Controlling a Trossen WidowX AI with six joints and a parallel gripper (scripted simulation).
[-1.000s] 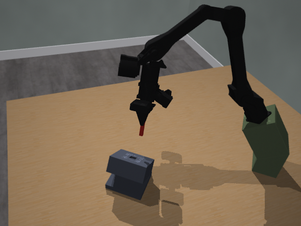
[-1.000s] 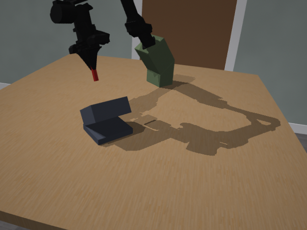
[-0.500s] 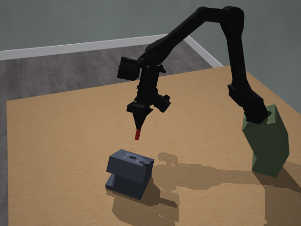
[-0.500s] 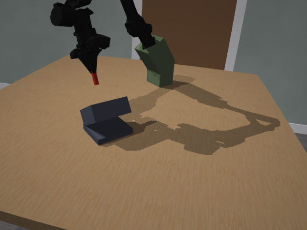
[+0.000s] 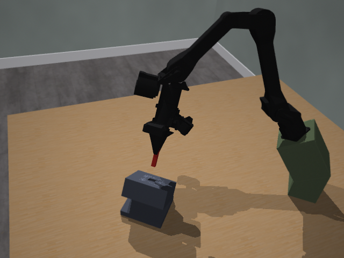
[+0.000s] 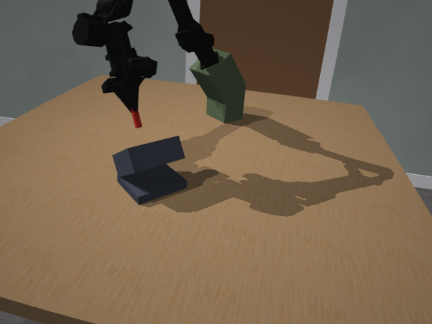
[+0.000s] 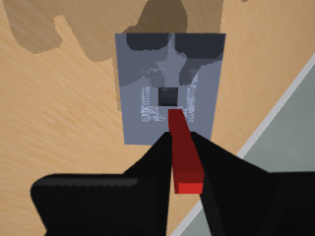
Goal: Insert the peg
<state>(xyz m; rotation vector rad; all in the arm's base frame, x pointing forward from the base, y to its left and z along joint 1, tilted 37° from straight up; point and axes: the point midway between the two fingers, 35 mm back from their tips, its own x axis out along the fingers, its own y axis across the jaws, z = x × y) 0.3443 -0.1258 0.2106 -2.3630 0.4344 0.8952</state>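
My gripper is now 190 mm above the dark base block, 70 mm short of it and 50 mm to the right of it. Also, from my hand: red peg: 30 mm below, 10 mm to the left, 10 mm ahead.
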